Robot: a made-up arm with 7 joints.
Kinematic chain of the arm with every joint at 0, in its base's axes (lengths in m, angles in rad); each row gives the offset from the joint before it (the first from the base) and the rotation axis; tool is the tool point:
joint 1: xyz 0 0.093 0 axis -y
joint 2: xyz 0 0.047 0 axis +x
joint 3: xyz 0 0 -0.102 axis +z
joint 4: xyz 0 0 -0.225 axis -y
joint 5: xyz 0 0 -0.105 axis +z
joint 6: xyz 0 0 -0.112 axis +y
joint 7: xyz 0 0 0 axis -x
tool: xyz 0 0 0
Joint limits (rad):
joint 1: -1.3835..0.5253
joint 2: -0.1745..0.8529
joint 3: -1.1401..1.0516
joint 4: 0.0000..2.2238
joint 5: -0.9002..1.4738
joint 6: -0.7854..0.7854
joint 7: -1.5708..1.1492
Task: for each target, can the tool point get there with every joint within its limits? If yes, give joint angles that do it. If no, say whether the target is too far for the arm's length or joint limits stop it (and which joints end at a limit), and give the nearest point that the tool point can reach.
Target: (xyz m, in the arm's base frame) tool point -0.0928 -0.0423 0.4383
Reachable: no: joint limits stop it (at a limit: joint 1, joint 2, joint 3, joint 4) | nearest point -0.1487 -0.0481 -0.1014 | short by 0.543 m
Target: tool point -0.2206 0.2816 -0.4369
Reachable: yes | joints -0.7601 0.2261 0.2293 0.7315 0.9280 -0.2533 -0.7731
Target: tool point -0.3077 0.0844 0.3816
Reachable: no: joint limits stop it (at a limit: joint 1, joint 3, joint 4) | nearest point -0.2256 0.0815 -0.1160 | short by 0.504 m
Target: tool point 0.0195 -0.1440 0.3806
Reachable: no: joint limits stop it (at a limit: joint 1, joint 2, joint 4) | nearest point 0.1622 -0.0382 -0.0987 | short by 0.511 m
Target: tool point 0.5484 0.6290 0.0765
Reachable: no: too far | nearest point 0.2763 0.4791 -0.0857 | short by 0.350 m
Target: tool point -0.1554 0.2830 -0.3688
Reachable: yes | joints -0.9194 0.5953 -0.3659 1.3826 -0.1499 0.2651 -0.1910
